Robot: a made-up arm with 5 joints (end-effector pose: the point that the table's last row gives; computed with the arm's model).
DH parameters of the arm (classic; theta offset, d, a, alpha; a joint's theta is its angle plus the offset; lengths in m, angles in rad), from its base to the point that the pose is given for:
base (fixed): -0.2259 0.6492 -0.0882 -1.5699
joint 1: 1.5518 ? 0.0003 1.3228
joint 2: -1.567 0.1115 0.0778 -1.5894
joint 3: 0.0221 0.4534 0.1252 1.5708
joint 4: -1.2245 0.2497 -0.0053 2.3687
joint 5: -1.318 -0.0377 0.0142 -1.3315
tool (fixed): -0.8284 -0.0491 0 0
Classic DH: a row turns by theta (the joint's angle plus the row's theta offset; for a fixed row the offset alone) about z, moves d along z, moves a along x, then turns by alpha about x.
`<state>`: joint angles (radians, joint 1 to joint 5).
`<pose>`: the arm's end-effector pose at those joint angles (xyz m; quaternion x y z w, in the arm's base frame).
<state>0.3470 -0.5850 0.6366 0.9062 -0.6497</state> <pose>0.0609 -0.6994 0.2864 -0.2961 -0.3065 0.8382 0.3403</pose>
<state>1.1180 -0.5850 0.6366 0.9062 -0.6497</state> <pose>-0.2689 -0.6235 0.1768 0.0616 -0.2300 0.8595 0.4523</pose>
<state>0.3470 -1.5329 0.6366 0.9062 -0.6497</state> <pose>0.2312 -0.7114 0.8030 -0.3802 0.0430 0.9225 0.0503</pose>
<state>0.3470 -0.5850 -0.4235 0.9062 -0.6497</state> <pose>0.1245 -0.4529 0.1206 0.1266 -0.4213 0.8961 0.0588</pose>
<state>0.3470 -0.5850 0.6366 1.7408 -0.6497</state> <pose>0.0826 -0.6623 0.3137 -0.3251 -0.6446 0.6005 0.3438</pose>
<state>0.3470 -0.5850 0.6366 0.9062 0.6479</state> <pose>0.0053 -0.7221 0.2876 0.2000 0.0257 0.9667 0.1575</pose>
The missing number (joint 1, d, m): -0.2101
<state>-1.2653 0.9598 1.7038 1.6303 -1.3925</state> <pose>0.4016 -0.1647 0.4269 -0.2911 -0.7177 -0.5294 0.3463</pose>
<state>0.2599 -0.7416 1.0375 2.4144 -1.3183</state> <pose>0.0277 -0.7532 0.5334 -0.5290 -0.8151 0.0161 0.2355</pose>
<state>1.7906 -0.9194 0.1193 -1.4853 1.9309</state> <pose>-0.3523 -0.4965 0.2199 -0.0898 -0.8496 0.4117 0.3171</pose>
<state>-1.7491 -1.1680 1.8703 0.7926 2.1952</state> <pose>-0.3207 -0.7249 0.6187 -0.3963 -0.1276 0.6393 0.6465</pose>
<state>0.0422 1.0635 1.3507 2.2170 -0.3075</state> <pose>-0.0503 0.0241 0.1234 -0.3526 -0.7128 -0.1787 0.5793</pose>
